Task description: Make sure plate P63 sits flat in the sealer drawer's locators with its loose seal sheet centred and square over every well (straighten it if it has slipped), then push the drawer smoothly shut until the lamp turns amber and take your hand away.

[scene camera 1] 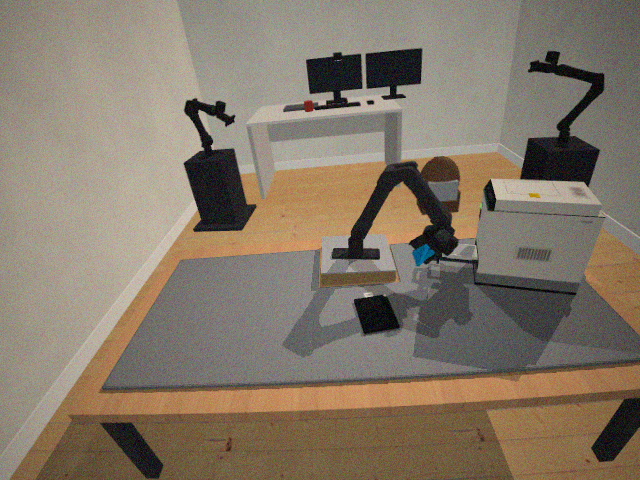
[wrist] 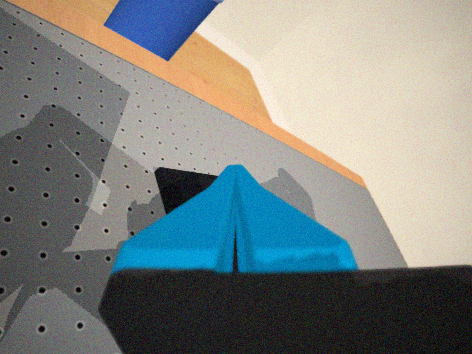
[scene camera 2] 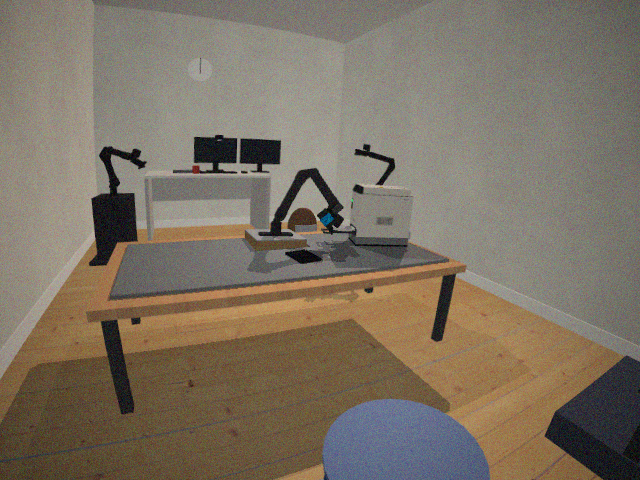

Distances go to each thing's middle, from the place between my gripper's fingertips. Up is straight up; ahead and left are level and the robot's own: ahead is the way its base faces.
Right now my hand is 70 mm short of the black pad [scene camera 1: 376,312], 140 mm to the left of it and 150 mm above it.
